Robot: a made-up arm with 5 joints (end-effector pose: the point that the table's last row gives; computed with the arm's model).
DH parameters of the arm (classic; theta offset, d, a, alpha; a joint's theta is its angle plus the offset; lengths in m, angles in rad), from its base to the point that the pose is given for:
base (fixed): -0.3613 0 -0.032 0
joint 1: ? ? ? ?
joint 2: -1.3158 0 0.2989 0
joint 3: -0.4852 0 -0.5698 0
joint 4: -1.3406 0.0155 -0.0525 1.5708
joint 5: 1.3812 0 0.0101 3.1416
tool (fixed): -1.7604 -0.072 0 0
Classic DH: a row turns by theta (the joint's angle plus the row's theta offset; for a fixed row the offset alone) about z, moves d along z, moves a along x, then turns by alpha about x.
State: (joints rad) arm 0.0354 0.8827 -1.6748 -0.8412 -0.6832
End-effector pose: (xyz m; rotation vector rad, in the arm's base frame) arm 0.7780 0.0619 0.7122 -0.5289 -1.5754 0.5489
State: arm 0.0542 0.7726 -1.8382 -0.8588 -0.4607
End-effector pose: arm 0.8059 0.0802 0.9029 -0.3915 -1.8998 0.3441
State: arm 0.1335 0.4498 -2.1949 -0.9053 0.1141
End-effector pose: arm 0.6489 0.1283 1.3745 0.3273 -2.6301 0.0064
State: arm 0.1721 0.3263 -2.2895 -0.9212 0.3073
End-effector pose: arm 0.5332 0.1351 1.5001 0.6849 -2.8024 -0.0252
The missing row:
joint 1: 0.3613 0.8347 -0.0174 -1.5708
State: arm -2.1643 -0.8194 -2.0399 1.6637 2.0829
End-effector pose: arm 0.0126 0.0524 1.6876 0.0570 1.4006 1.7520
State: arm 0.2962 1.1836 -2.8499 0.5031 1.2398
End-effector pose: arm 0.8336 0.2963 1.0841 0.8358 -0.8654 -0.8317
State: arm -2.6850 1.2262 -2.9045 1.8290 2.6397
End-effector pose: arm -0.8033 -0.3772 0.9702 -0.0035 -0.1566 0.9566
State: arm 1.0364 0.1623 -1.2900 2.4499 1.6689
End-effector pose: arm 0.2647 0.5414 0.9092 -1.3099 0.2904 -0.5364
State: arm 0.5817 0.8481 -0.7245 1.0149 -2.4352
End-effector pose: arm 0.1874 0.1623 0.3296 1.3106 0.9841 2.5563
